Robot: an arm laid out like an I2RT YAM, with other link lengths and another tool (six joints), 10 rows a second.
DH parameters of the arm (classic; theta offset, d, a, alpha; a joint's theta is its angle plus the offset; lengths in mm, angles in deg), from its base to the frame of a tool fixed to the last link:
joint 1: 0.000 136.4 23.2 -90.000
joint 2: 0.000 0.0 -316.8 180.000
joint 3: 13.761 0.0 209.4 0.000
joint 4: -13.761 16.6 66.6 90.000
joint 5: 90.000 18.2 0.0 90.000
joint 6: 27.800 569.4 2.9 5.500
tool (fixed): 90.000 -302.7 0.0 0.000
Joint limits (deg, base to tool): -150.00..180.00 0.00..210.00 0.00..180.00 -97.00..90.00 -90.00..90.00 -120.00..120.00
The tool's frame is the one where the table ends.
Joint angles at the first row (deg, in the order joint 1, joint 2, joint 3, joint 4, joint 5, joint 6):
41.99 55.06 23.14 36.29 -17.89 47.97
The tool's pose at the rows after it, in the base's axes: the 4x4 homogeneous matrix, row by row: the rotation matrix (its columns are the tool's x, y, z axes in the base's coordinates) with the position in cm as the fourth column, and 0 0 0 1 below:
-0.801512 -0.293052 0.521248 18.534; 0.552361 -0.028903 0.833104 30.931; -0.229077 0.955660 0.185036 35.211; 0 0 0 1
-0.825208 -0.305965 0.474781 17.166; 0.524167 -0.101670 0.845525 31.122; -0.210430 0.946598 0.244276 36.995; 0 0 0 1
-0.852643 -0.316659 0.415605 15.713; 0.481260 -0.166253 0.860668 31.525; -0.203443 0.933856 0.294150 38.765; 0 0 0 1
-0.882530 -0.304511 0.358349 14.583; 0.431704 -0.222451 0.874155 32.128; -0.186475 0.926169 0.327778 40.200; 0 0 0 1
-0.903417 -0.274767 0.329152 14.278; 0.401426 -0.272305 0.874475 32.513; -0.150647 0.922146 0.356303 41.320; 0 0 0 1
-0.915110 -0.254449 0.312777 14.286; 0.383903 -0.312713 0.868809 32.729; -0.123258 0.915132 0.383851 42.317; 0 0 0 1
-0.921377 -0.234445 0.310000 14.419; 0.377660 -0.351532 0.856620 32.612; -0.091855 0.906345 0.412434 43.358; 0 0 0 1
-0.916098 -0.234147 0.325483 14.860; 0.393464 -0.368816 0.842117 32.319; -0.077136 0.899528 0.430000 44.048; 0 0 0 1
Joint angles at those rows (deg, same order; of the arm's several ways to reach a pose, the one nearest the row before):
41.94 54.89 21.40 43.52 -21.15 51.42
41.98 55.18 20.33 48.93 -23.57 54.11
41.93 56.26 20.30 53.77 -26.73 56.55
41.96 58.41 20.82 58.38 -29.72 59.68
41.96 60.98 20.81 63.56 -30.98 63.46
41.93 63.27 20.78 68.21 -31.42 66.41
41.95 64.58 20.62 71.89 -30.92 69.21
41.93 64.62 20.71 72.84 -29.59 69.99

